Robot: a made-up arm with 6 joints.
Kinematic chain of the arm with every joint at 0, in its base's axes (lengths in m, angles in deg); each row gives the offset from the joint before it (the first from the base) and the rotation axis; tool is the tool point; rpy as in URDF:
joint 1: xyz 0 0 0.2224 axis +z
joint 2: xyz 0 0 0 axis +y
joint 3: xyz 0.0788 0 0.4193 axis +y
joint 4: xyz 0.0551 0 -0.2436 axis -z
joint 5: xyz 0 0 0 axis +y
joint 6: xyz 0.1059 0 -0.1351 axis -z
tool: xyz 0 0 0 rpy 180 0 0
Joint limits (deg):
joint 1: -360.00..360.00
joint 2: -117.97..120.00
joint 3: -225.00..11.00
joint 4: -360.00..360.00
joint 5: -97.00..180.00
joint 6: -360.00..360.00
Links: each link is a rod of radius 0.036 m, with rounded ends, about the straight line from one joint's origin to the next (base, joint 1, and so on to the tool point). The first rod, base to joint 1, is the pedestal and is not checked.
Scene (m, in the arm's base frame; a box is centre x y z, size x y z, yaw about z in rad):
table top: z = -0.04
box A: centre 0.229 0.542 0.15 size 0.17 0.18 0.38 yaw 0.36
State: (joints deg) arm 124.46 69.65 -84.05 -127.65 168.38 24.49
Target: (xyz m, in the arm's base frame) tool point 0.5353 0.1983 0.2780
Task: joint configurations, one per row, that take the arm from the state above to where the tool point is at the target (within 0.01 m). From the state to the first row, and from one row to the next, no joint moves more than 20 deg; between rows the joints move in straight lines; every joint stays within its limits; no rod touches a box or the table.
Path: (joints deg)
1: 109.92 49.76 -71.85 -132.34 153.27 7.05
2: 95.37 29.86 -59.64 -137.03 138.16 -10.39
3: 80.83 9.97 -47.44 -141.72 123.05 -27.83
4: 62.34 23.67 -34.01 -139.91 114.28 -42.95
5: 43.85 37.36 -20.59 -138.10 105.50 -58.06
6: 25.36 51.06 -7.17 -136.29 96.73 -73.18
7: 27.01 52.55 -21.80 -131.56 109.81 -53.64
8: 28.66 54.05 -36.43 -126.84 122.90 -34.11
9: 30.31 55.54 -51.06 -122.12 135.99 -14.58
10: 31.96 57.03 -65.69 -117.40 149.07 4.96
11: 33.62 58.53 -80.32 -112.67 162.16 24.49

